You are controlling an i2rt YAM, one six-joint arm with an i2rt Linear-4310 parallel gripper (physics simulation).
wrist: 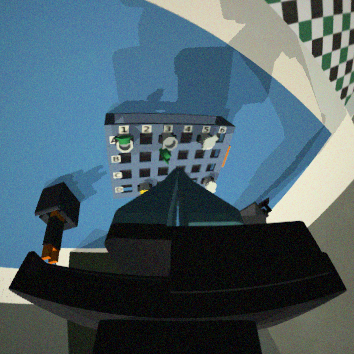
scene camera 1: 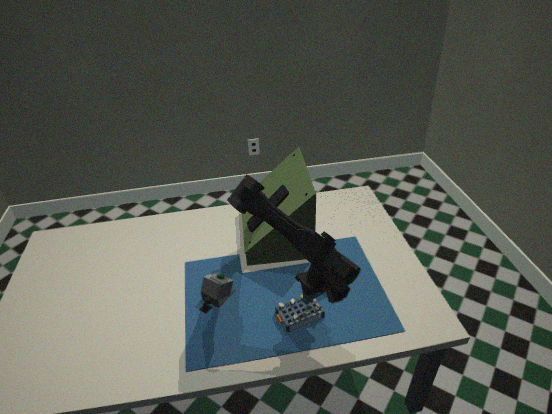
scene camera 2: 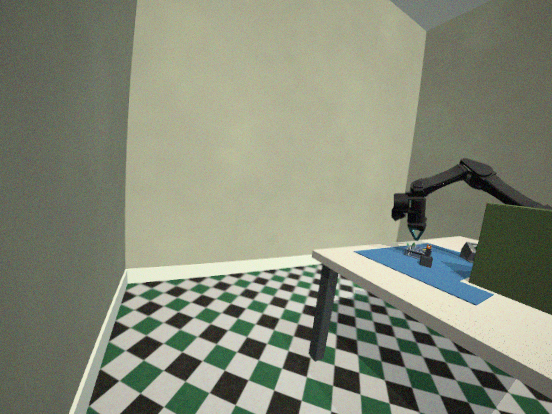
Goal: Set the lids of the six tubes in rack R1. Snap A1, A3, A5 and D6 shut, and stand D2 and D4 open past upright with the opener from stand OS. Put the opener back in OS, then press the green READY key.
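Frame: origin at the arm's base, x back, y right, z up, level; centimetres.
Where they show: gripper, fingertip midpoint: (wrist: 177, 174) (scene camera 1: 305, 302) (scene camera 2: 416, 240); arm's base at its link origin: (scene camera 2: 540, 249).
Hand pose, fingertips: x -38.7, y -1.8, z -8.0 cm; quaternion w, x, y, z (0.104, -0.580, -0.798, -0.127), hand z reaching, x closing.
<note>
Each offset is from my fingertips to the top centre of the thing. Level surfaces: height alone.
Rack R1 @[dy +1.7, dx +1.3, dz -1.0 cm] (scene camera 1: 306, 323) (wrist: 154, 172) stands on the blue mat, numbers 1–6 and letters A–D facing up. In the wrist view a green lid @[dy -4.2, dx -1.4, dz -1.5 cm] (wrist: 123, 140) stands at A1's pale rim. A green lid @[dy -0.6, dx -0.7, dz -1.5 cm] (wrist: 165, 155) lies off A3's round mouth toward B3. A white lid @[dy +3.6, dx -2.0, dz -2.7 cm] (wrist: 210, 141) shows at A5, a yellow lid (wrist: 144, 191) at D2 and a white lid @[dy +6.5, dx +3.4, dz -2.4 cm] (wrist: 210, 186) at D6; their angles are unclear. D4 is hidden by the fingers. My gripper (scene camera 2: 416, 238) (wrist: 177, 174) is shut and empty, above the rack. The orange-and-black opener (scene camera 2: 429, 247) (wrist: 50, 252) stands in stand OS @[dy -10.6, dx +9.6, dz -2.9 cm] (scene camera 2: 426, 261) (wrist: 59, 199).
The grey box @[dy +24.7, dx +16.7, dz +1.5 cm] (scene camera 1: 216, 290) with the green READY key @[dy +23.0, dx +18.3, dz +0.6 cm] (scene camera 1: 220, 276) stands on the blue mat @[dz -6.9 cm] (scene camera 1: 260, 340); part of the box (wrist: 254, 213) shows beside the gripper in the wrist view. A tall green slanted panel (scene camera 1: 300, 175) (scene camera 2: 515, 250) stands behind the mat.
</note>
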